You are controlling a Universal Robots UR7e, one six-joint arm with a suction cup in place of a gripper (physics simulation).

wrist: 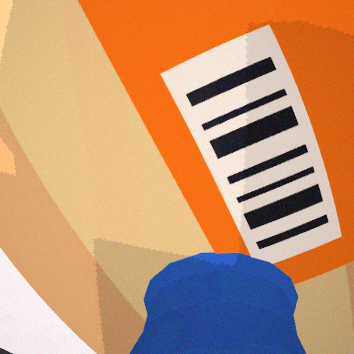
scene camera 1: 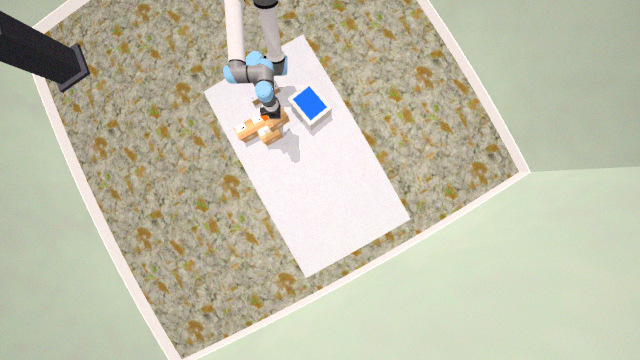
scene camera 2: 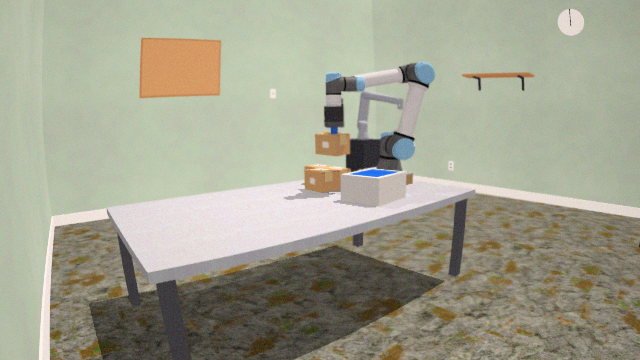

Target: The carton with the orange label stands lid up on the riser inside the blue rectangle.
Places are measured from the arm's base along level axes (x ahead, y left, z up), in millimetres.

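Where they show: hand, its tool point: (wrist: 220, 273).
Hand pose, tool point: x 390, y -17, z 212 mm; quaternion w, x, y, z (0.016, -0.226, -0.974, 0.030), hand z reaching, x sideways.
Things, the pixels of their top centre, and the offset from my tool point. Level surfaces: height alone.
- carton with the orange label, centre of its top: (wrist: 220, 253) (scene camera 2: 332, 132) (scene camera 1: 273, 114) dy -19, dx -5, dz +18 mm
- white riser, centre of its top: (scene camera 2: 374, 172) (scene camera 1: 309, 103) dy +236, dx -39, dz -159 mm
- blue rectangle, centre of its top: (scene camera 2: 374, 172) (scene camera 1: 309, 103) dy +236, dx -39, dz -159 mm
- white table, height of its surface: dz -279 mm
The carton with the orange label (scene camera 1: 264, 118) (scene camera 2: 332, 144) (wrist: 65, 105) hangs lid up under my suction gripper (scene camera 1: 270, 113) (scene camera 2: 334, 130) (wrist: 221, 280). The blue cup sits on its top beside the orange label with its barcode. In the scene camera 2 view the carton is level and clear above the other cartons. The white riser (scene camera 1: 312, 123) (scene camera 2: 359, 190) stands on the table, to the right of the carton in both scene views. The blue rectangle (scene camera 1: 309, 104) (scene camera 2: 375, 173) covers most of its top. The carton is apart from the riser.
Other brown cartons with white labels (scene camera 1: 247, 129) (scene camera 2: 324, 180) stand on the white table (scene camera 1: 340, 200) (scene camera 2: 200, 225), below and beside the held one. The riser's raised edge is close by. The arm's base stands behind the cartons, with a dark pedestal (scene camera 2: 364, 152) farther back.
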